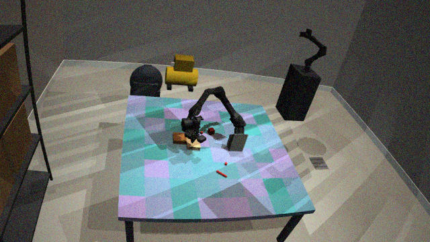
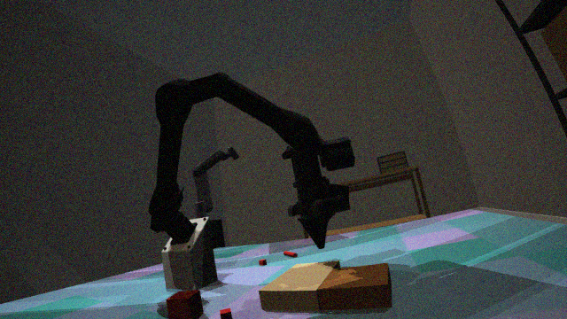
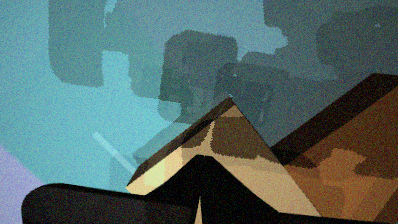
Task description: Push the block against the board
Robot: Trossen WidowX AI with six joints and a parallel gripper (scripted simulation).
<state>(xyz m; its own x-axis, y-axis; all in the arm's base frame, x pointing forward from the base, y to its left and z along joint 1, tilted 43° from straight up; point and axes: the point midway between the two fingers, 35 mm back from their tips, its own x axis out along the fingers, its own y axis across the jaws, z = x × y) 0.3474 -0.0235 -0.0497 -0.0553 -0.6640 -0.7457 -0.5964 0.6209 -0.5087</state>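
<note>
The board lies 7 cm to the right of my gripper tip, 5 cm below it and 2 cm behind it. From my gripper tip the other things lie so: square block 10 cm to the right, 7 cm ahead, 5 cm below; red stick 26 cm to the left, 17 cm behind, 5 cm below.
</note>
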